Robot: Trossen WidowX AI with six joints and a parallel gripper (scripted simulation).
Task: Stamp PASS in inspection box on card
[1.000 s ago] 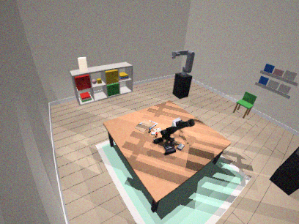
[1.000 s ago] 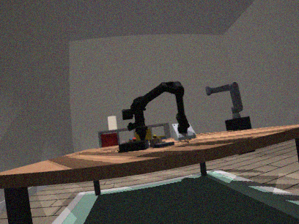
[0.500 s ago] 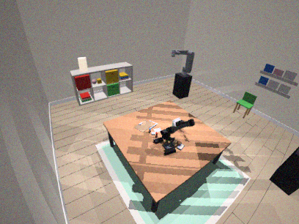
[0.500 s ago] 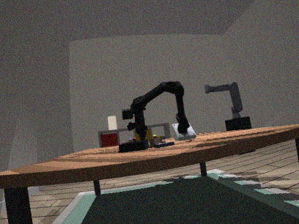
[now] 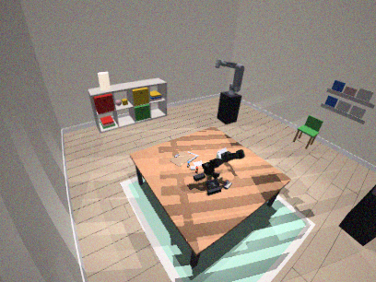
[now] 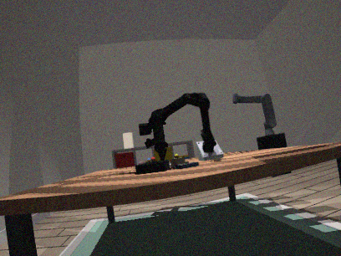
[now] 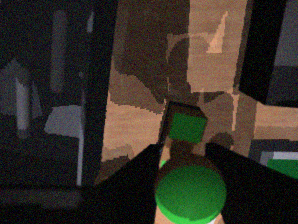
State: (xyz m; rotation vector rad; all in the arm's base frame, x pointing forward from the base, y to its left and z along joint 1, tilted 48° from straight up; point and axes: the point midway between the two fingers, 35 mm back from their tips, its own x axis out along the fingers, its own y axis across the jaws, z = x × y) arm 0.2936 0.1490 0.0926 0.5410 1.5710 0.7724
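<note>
Right now my gripper tip is 80 mm to the left of the green ink pad, 50 mm past it and 30 mm above it. The rest, counted from my gripper tip: brown block (80 mm behind, 50 mm to the left, 10 mm below); then PASS stamp (right at my gripper tip); then grey tray (80 mm to the left, 30 mm ahead, 20 mm below).
</note>
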